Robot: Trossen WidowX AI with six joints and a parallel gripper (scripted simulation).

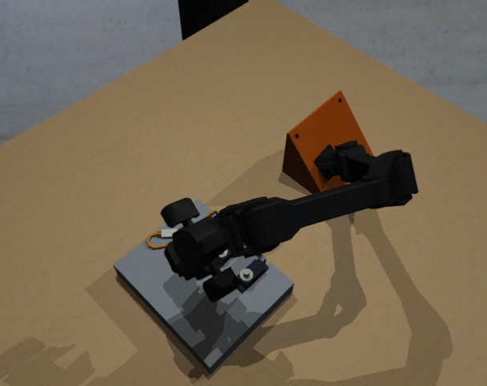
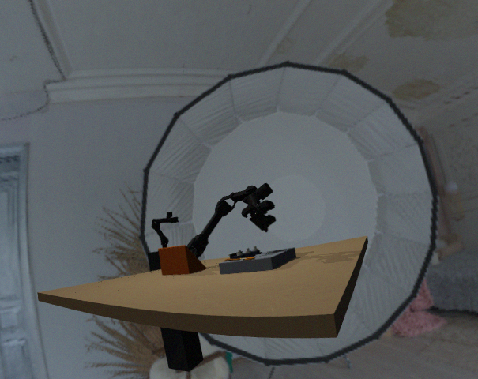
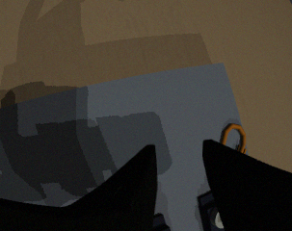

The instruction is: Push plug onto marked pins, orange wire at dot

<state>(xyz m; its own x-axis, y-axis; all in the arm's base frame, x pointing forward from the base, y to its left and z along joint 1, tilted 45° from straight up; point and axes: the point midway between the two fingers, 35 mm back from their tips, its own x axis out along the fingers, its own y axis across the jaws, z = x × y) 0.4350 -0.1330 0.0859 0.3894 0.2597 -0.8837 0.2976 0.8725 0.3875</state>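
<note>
My gripper tip is now 130 mm above the grey printed holder, 10 mm to the right of it and 10 mm past it.
</note>
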